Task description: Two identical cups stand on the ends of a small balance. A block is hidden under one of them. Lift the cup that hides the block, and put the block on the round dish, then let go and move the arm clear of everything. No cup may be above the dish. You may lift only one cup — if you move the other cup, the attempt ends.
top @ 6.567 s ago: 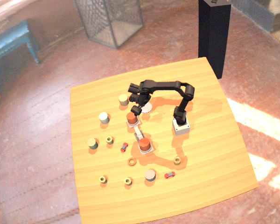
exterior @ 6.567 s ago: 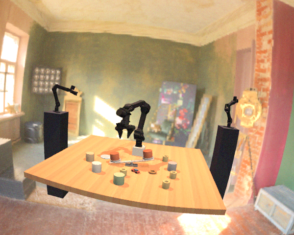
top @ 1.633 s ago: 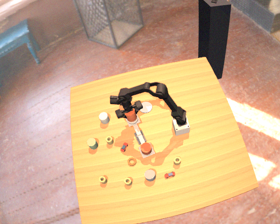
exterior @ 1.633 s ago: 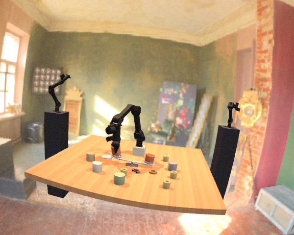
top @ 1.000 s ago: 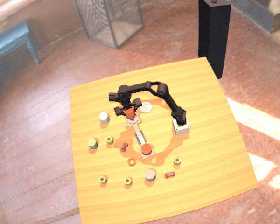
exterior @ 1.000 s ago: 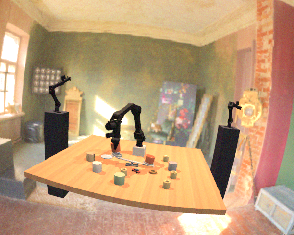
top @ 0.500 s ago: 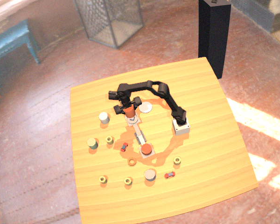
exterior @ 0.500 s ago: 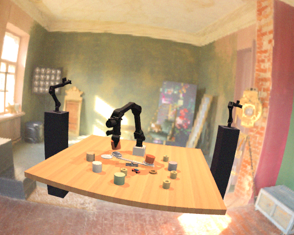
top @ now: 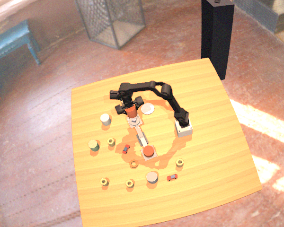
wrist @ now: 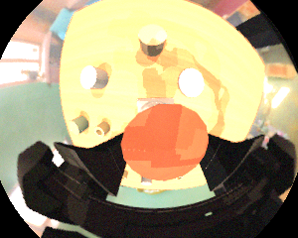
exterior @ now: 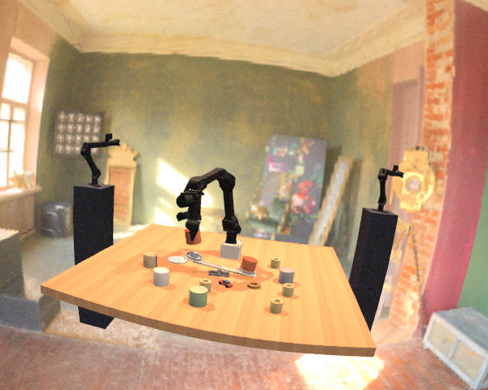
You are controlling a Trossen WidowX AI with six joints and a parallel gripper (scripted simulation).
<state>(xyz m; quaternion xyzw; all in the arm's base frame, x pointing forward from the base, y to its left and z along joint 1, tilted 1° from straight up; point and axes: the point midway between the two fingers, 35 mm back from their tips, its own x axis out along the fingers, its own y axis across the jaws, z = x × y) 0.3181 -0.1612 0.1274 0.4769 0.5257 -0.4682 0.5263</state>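
The grey block lies 1 cm to the left of my gripper tip and 8 cm below it. Also, from my gripper tip: round dish: 12 cm behind, 10 cm to the right, 16 cm below; then balance: 1 cm behind, 14 cm to the left, 14 cm below; then balance beam: 1 cm behind, 14 cm to the left, 13 cm below.
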